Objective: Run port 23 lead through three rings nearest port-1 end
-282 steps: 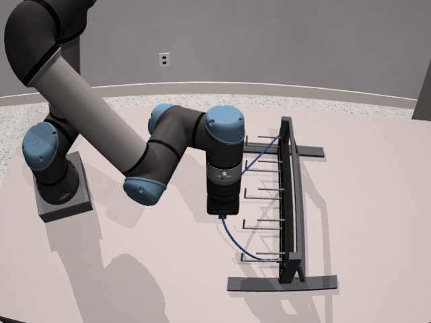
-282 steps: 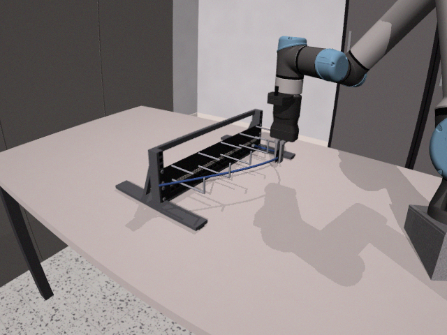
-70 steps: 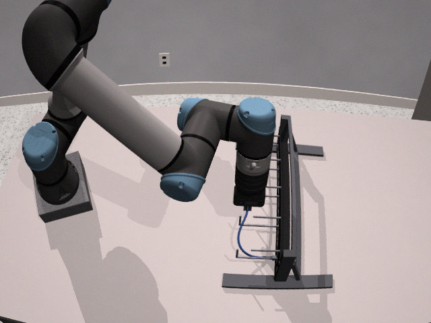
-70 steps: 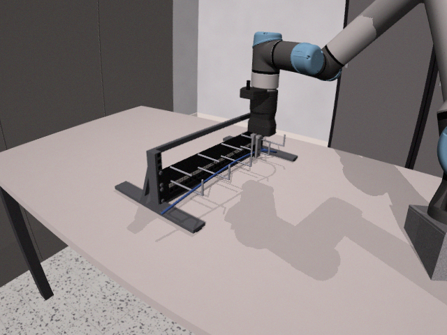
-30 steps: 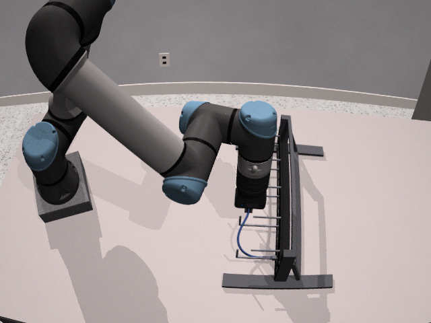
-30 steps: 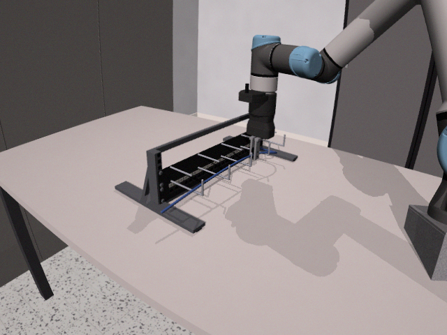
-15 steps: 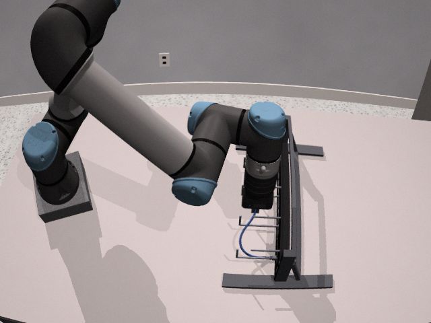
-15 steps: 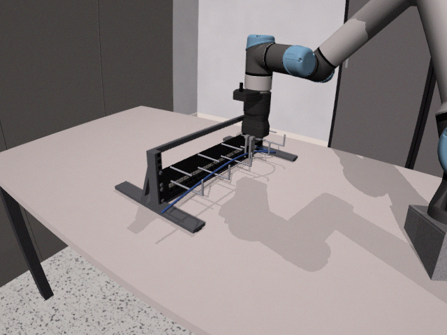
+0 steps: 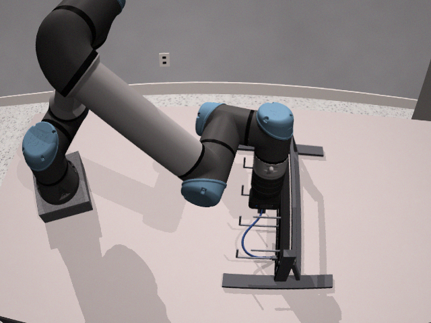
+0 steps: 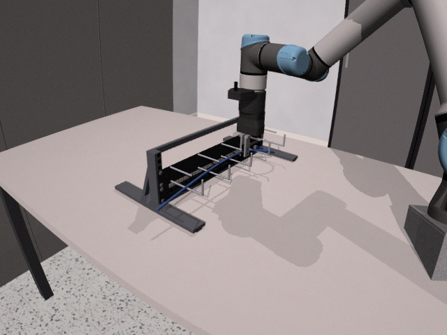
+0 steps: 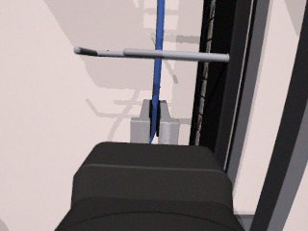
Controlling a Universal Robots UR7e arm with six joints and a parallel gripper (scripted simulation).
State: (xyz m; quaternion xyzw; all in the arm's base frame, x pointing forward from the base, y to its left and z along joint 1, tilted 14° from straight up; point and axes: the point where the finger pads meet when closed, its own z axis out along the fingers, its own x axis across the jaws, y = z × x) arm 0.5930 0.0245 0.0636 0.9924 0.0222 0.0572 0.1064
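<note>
Right now the rack is 60 mm ahead of my hand, 50 mm to the left of it and 10 mm below it.
</note>
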